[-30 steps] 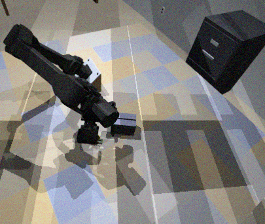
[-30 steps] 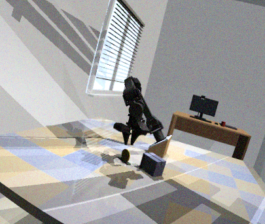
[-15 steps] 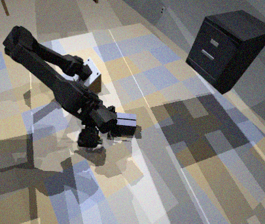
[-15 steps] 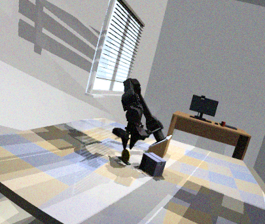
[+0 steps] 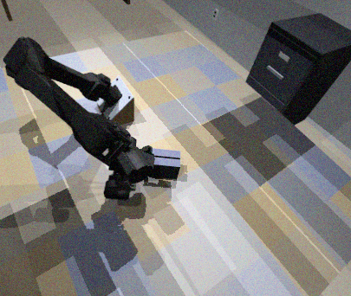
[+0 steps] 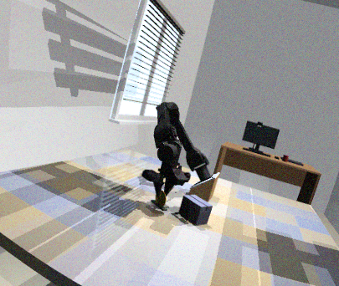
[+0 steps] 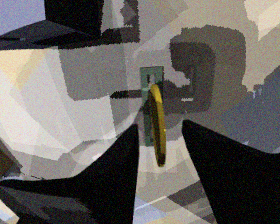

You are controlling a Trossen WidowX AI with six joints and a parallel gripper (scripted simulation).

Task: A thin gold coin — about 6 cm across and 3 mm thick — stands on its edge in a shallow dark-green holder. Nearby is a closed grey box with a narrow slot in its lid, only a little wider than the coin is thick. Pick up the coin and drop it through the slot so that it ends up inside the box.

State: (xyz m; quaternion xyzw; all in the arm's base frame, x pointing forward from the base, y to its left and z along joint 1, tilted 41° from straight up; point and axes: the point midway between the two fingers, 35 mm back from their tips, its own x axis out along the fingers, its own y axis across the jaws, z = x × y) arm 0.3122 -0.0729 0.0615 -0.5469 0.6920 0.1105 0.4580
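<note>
My gripper tip is 10 mm above the gold coin.
</note>
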